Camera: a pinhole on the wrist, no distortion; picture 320 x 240 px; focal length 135.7 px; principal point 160.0 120.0 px. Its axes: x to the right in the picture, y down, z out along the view. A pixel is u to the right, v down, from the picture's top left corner.
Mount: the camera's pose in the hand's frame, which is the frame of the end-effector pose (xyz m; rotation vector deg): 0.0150 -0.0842 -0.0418 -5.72 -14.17 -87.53
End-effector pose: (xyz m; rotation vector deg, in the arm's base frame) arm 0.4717 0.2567 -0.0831 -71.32 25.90 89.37
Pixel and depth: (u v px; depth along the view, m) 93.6 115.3 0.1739
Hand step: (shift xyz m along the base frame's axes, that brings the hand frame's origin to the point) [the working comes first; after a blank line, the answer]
In the camera's frame: -0.0851 -0.0060 0.1739

-0.0843 0.0658 0.0398
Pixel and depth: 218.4 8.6 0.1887
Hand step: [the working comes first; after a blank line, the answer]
In the camera's frame: 0.0812 -0.1549 0.1887

0.0303 0.0894 0.2305
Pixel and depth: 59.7 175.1 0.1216
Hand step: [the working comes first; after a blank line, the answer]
In the camera's frame: -0.0899 0.0494 0.1216

-0.0532 0.0595 -0.0296
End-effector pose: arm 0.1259 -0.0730 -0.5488 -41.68 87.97 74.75
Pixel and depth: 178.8 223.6 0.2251
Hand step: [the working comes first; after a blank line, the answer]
In the camera's frame: 0.0312 0.1719 0.2251

0.0480 0.1989 -0.1681
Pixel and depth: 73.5 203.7 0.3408
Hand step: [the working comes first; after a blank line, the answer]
In the camera's frame: -0.2172 0.2102 0.3408

-0.1812 0.3275 -0.0814
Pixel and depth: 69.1 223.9 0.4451
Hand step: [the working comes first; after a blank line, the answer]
In the camera's frame: -0.2982 0.3408 0.4451

-0.2924 0.4617 -0.1455
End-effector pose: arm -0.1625 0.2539 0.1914 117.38 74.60 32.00
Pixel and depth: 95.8 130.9 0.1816
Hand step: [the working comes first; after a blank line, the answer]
In the camera's frame: -0.0859 0.0146 0.1816

0.1051 -0.0369 -0.0540
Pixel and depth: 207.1 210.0 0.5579
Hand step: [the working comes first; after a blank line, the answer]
In the camera's frame: 0.1936 0.3700 0.5579

0.4273 0.1781 -0.4968
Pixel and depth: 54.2 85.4 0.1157
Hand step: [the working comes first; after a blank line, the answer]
In the camera's frame: -0.0902 -0.0295 0.1157

0.0370 -0.0474 -0.0146
